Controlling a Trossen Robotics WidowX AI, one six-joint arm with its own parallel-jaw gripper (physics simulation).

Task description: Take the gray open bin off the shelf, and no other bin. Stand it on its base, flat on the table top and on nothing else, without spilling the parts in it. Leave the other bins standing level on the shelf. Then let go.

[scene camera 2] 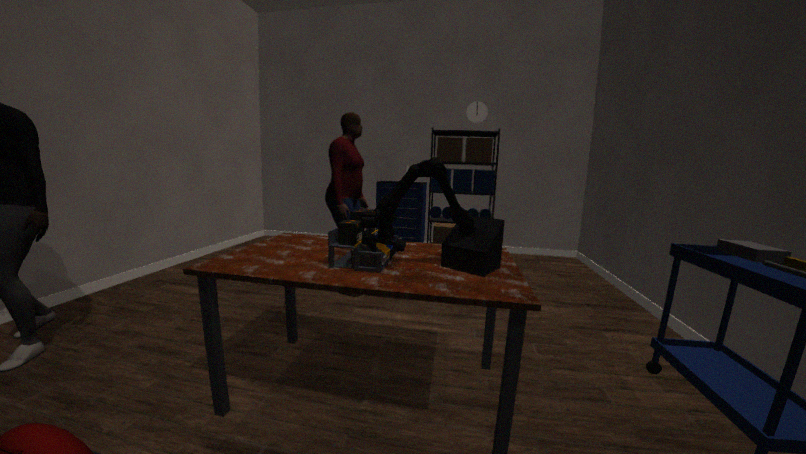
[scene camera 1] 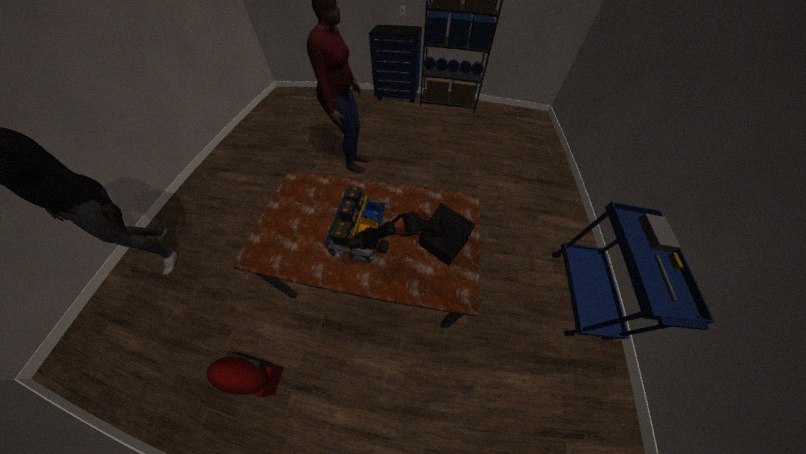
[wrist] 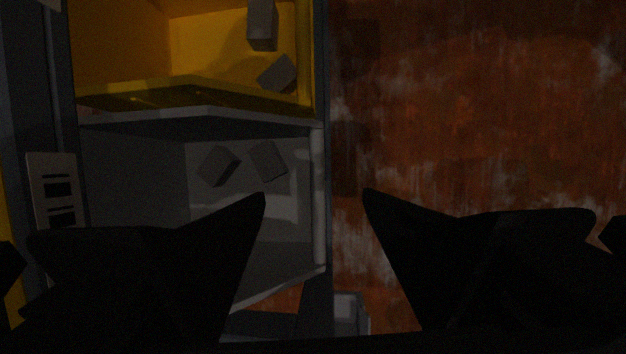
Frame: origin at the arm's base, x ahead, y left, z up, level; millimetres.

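Seen in the pictures: gripper, fingertip midpoint: (wrist: 314,196); arm's base, origin of the base link: (scene camera 2: 468,231) (scene camera 1: 442,228).
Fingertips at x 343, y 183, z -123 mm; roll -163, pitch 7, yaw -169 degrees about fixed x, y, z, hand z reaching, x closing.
Offsets run from my fingertips to a thing's middle. "spot": to the spot under its first point. Level surfaces: height alone.
In the wrist view the gray open bin {dx +60, dy +14, dz +2 mm} (wrist: 135,175) sits on the blue-gray shelf (wrist: 316,307) (scene camera 2: 332,249), beside a yellow bin {dx +88, dy -95, dz +2 mm} (wrist: 120,42). Two gray block-like parts {spot: dx +84, dy -7, dz -17 mm} (wrist: 218,165) {spot: dx +41, dy -17, dz -17 mm} (wrist: 268,161) lie in it. My gripper (wrist: 314,196) is open and empty. Its left fingertip shows over the gray bin's inside, its right fingertip over the table top {dz -41 mm} (wrist: 450,110) (scene camera 1: 304,273) beyond the bin's front rim. The left finger hides part of the bin. In the scene views the arm partly covers this end of the shelf, and fingertip height is hard to tell.
Dark cases with orange latches {dx +145, dy +31, dz +109 mm} (scene camera 1: 341,228) stand on the shelf's upper level behind the bins. A blue bin {dx +109, dy -206, dz +2 mm} (scene camera 1: 372,210) is at the far end. The black robot base (scene camera 1: 445,234) (scene camera 2: 473,248) stands to the right. Two people (scene camera 1: 332,62) (scene camera 1: 62,180) are near the table.
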